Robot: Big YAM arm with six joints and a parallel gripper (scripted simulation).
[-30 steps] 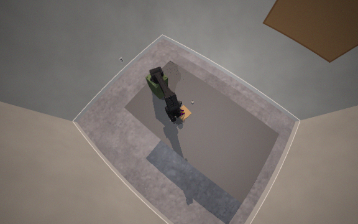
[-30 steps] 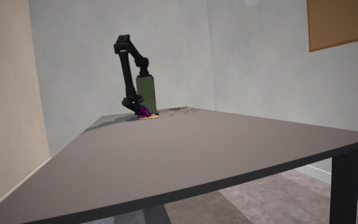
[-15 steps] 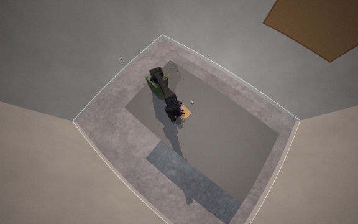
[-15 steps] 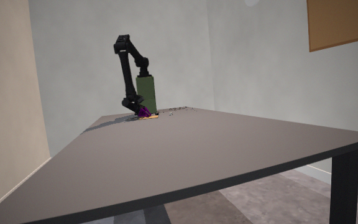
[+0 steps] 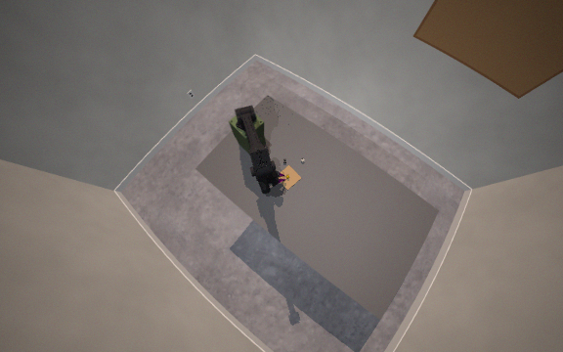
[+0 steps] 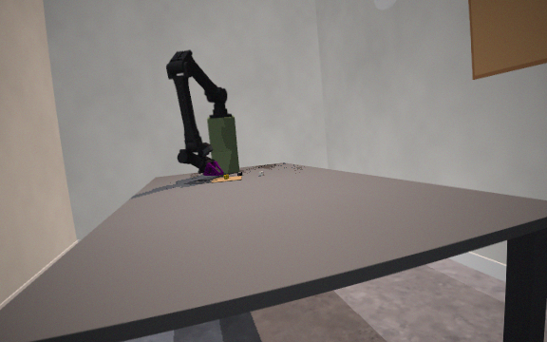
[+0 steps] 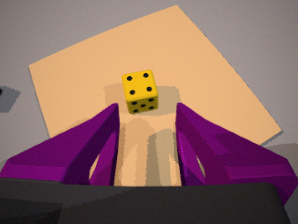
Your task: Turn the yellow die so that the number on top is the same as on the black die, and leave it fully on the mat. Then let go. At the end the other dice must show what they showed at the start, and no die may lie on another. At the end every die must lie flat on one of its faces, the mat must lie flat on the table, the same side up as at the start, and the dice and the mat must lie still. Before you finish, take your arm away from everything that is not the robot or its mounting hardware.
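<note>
My gripper is now 20 mm short of the yellow die, 20 mm to the right of it and 20 mm above it. The rest, counted from my hand: orange mat (20 mm ahead, 30 mm to the left, 30 mm below); white die (60 mm ahead, 190 mm to the left, 20 mm below); black die (60 mm behind, 120 mm to the left, 20 mm below).
</note>
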